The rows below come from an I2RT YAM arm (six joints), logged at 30 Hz.
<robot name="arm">
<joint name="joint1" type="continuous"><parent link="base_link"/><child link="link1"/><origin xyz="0.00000 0.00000 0.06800" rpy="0.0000 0.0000 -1.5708"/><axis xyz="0 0 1"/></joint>
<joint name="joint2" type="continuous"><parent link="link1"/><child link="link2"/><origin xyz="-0.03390 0.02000 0.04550" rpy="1.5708 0.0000 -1.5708"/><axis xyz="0 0 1"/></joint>
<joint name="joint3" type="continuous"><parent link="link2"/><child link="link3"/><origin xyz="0.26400 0.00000 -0.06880" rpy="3.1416 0.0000 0.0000"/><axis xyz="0 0 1"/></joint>
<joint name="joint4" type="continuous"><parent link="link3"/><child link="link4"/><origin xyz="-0.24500 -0.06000 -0.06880"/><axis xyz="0 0 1"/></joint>
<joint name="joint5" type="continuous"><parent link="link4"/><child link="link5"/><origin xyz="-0.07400 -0.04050 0.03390" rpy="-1.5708 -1.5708 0.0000"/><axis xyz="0 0 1"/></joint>
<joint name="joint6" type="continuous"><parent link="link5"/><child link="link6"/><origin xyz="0.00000 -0.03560 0.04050" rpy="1.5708 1.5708 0.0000"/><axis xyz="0 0 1"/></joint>
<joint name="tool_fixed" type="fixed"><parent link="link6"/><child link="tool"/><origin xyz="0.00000 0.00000 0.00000" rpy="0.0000 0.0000 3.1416"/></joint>
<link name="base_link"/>
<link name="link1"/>
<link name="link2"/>
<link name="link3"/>
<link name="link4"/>
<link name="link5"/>
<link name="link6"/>
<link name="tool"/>
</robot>
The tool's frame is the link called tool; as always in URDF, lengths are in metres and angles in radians. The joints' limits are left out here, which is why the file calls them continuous.
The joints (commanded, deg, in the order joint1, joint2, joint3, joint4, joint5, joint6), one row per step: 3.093, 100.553, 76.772, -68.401, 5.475, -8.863; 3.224, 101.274, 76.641, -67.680, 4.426, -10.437; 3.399, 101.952, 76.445, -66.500, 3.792, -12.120; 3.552, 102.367, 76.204, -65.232, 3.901, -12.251; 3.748, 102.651, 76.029, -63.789, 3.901, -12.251; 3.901, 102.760, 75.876, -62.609, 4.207, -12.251; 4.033, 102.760, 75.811, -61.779, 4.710, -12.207; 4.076, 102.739, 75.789, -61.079, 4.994, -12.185; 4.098, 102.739, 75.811, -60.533, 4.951, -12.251; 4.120, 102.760, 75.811, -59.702, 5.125, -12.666; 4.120, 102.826, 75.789, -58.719, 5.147, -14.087
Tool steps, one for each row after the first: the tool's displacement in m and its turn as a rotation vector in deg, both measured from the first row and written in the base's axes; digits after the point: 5 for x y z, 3 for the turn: 0.00226, 0.00149, -0.00436, 1.093, 0.328, 1.657; 0.00507, 0.00302, -0.00882, 1.792, 0.190, 3.489; 0.00746, 0.00395, -0.01207, 1.705, -0.412, 3.785; 0.01011, 0.00522, -0.01436, 1.736, -1.392, 3.995; 0.01205, 0.00603, -0.01558, 1.461, -2.318, 4.165; 0.01342, 0.00656, -0.01581, 0.986, -3.101, 4.265; 0.01465, 0.00672, -0.01574, 0.727, -3.811, 4.291; 0.01575, 0.00695, -0.01560, 0.789, -4.371, 4.381; 0.01736, 0.00708, -0.01563, 0.637, -5.148, 4.818; 0.01927, 0.00721, -0.01596, 0.607, -5.912, 6.235
